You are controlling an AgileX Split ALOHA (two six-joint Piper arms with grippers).
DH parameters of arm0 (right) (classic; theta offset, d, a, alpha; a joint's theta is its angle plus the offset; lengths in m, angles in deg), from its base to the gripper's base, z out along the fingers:
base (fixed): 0 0 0 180
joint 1: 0 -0.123 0 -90
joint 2: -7.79 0 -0.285 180
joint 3: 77.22 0 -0.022 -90
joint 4: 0 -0.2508 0 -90
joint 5: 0 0 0.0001 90
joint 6: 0 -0.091 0 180
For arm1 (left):
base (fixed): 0 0 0 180
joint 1: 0 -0.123 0 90
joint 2: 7.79 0 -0.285 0
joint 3: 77.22 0 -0.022 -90
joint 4: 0 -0.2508 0 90
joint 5: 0 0 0.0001 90
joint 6: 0 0.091 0 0
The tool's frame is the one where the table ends.
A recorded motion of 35 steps. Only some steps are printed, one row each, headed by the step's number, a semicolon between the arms.
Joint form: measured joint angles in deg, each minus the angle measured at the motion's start. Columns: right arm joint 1, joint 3, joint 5, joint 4, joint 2, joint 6; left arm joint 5, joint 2, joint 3, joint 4, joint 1, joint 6.
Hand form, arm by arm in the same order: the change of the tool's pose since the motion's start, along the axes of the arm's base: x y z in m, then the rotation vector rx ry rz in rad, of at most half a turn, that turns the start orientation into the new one. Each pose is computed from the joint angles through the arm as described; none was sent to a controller.
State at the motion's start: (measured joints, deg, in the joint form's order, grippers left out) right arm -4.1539 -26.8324 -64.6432 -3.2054 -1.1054 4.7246; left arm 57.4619 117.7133 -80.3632 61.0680 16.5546 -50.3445
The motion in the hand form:
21: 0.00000 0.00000 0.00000 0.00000 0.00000 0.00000; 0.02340 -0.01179 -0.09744 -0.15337 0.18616 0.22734
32: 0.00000 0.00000 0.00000 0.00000 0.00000 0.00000; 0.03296 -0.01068 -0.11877 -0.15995 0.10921 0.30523
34: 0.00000 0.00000 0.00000 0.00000 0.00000 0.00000; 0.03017 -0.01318 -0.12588 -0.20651 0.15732 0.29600
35: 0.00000 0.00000 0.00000 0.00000 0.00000 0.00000; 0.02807 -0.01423 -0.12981 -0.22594 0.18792 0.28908
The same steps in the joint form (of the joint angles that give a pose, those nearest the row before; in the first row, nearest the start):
21: 0.00 0.00 0.00 0.00 0.00 0.00; -4.81 15.46 0.00 21.68 0.00 7.83
32: 0.00 0.00 0.00 0.00 0.00 0.00; -9.60 18.53 -0.04 29.66 0.06 16.23
34: 0.00 0.00 0.00 0.00 0.00 0.00; -6.44 20.05 -0.11 31.52 0.06 16.32
35: 0.00 0.00 0.00 0.00 0.00 0.00; -4.78 20.82 -0.11 31.93 0.06 15.85

